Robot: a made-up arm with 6 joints. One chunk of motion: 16 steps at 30 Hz.
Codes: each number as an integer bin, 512 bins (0 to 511) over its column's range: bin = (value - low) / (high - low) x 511, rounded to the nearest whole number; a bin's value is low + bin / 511 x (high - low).
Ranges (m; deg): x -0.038..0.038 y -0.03..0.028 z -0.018..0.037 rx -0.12..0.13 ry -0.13..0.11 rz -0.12..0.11
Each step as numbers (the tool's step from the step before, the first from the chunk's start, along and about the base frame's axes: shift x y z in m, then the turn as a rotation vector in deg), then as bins.
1 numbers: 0.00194 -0.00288 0.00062 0.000 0.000 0.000
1 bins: 269 239 173 245 277 267
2 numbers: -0.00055 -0.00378 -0.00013 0.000 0.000 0.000
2 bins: 252 231 166 245 277 267
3 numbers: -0.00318 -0.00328 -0.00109 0.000 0.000 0.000
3 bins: 234 235 157 245 277 267
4 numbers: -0.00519 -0.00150 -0.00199 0.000 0.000 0.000
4 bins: 221 251 149 245 277 267
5 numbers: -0.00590 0.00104 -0.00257 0.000 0.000 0.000
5 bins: 216 273 143 245 277 267
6 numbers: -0.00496 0.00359 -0.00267 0.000 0.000 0.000
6 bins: 222 296 142 245 277 267
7 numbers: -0.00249 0.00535 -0.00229 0.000 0.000 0.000
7 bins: 239 311 146 245 277 267
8 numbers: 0.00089 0.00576 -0.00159 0.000 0.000 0.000
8 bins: 261 315 152 245 277 267
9 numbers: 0.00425 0.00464 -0.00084 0.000 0.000 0.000
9 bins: 284 305 159 245 277 267
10 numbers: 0.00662 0.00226 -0.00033 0.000 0.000 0.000
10 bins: 300 284 164 245 277 267
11 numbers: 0.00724 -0.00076 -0.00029 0.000 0.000 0.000
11 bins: 304 258 165 245 277 267
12 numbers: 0.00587 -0.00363 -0.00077 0.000 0.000 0.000
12 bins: 295 232 160 245 277 267
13 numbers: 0.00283 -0.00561 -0.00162 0.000 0.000 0.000
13 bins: 275 215 152 245 277 267
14 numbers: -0.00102 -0.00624 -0.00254 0.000 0.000 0.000
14 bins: 249 209 144 245 277 267
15 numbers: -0.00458 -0.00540 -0.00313 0.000 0.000 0.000
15 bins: 225 217 138 245 277 267
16 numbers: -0.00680 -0.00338 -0.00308 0.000 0.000 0.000
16 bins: 210 235 139 245 277 267
